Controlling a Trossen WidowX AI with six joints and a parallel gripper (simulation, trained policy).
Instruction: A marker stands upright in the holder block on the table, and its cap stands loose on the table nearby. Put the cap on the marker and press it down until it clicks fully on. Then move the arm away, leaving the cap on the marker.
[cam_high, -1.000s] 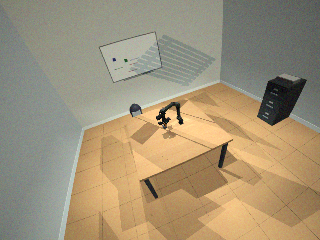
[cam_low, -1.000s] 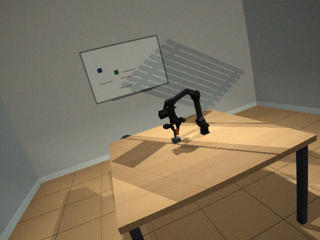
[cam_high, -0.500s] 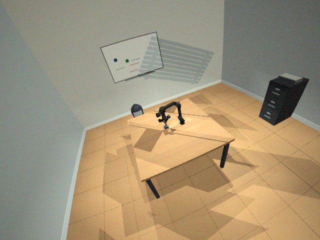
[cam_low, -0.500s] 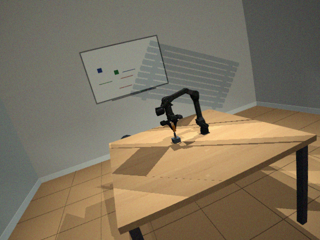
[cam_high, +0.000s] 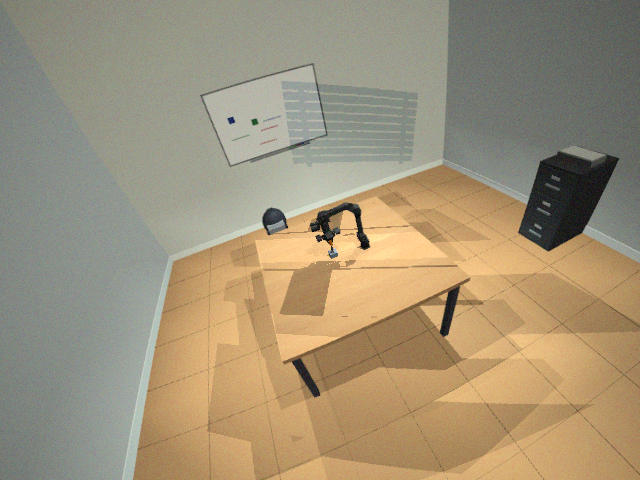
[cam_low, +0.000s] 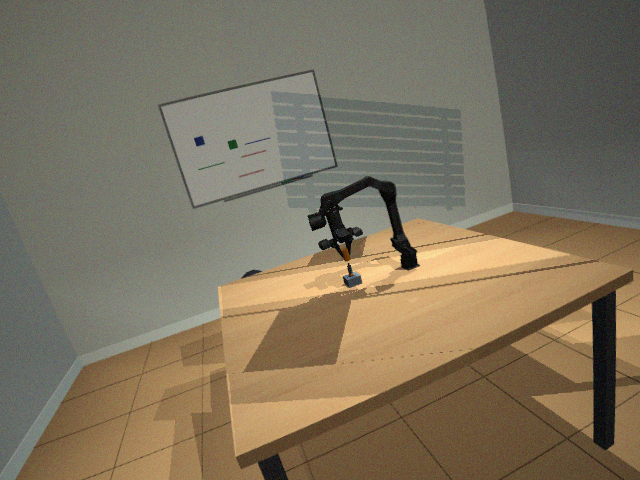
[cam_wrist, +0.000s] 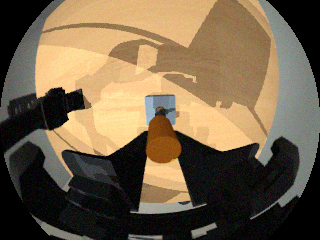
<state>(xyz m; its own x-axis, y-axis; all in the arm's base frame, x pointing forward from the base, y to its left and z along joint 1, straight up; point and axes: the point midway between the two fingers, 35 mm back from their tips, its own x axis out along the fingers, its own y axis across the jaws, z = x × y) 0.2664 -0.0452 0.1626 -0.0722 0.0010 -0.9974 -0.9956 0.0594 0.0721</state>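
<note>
The holder block lies 110 mm below my gripper tip. From my gripper tip the other things lie so: orange cap 10 mm above.
</note>
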